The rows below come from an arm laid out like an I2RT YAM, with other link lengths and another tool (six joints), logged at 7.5 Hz.
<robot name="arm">
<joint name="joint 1" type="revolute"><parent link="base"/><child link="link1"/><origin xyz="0 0 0.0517"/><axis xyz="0 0 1"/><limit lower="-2.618" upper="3.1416"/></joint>
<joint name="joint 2" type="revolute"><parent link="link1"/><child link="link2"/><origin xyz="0.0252 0.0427 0.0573" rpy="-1.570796 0 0"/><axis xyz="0 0 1"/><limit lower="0" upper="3.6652"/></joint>
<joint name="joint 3" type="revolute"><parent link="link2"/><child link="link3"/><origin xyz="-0.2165 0 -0.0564" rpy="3.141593 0 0"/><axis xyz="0 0 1"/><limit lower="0" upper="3.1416"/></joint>
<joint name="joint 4" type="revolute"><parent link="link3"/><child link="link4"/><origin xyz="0.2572 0.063 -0.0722"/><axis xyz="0 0 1"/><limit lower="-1.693" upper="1.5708"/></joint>
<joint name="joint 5" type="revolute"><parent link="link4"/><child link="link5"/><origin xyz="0.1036 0.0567 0.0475" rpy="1.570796 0 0"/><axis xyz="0 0 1"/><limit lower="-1.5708" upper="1.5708"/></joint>
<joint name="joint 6" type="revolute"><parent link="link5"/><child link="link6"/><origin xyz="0.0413 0 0.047" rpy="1.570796 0 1.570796"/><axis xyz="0 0 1"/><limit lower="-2.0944" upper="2.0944"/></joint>
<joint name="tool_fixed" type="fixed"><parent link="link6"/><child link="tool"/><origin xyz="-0.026 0.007 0.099" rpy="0 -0.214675 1.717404"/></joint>
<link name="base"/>
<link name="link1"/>
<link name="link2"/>
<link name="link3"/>
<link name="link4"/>
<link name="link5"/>
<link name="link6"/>
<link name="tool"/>
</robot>
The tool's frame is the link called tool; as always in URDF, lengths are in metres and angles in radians.
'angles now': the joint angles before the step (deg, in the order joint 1, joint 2, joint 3, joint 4, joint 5, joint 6). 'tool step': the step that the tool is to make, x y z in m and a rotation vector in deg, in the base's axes. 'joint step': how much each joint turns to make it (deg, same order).
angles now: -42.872, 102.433, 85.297, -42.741, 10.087, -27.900
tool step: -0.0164, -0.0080, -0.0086, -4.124, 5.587, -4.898
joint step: 0.464, 0.221, -1.370, -0.073, 8.570, 1.382
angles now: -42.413, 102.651, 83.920, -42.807, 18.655, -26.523
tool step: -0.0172, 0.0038, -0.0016, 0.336, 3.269, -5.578
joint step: 0.030, 0.002, 0.767, -4.987, 4.244, 4.445
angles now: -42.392, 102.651, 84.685, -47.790, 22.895, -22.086
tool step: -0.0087, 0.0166, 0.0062, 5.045, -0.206, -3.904
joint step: -0.024, 0.000, 3.196, -8.463, -2.165, 5.417
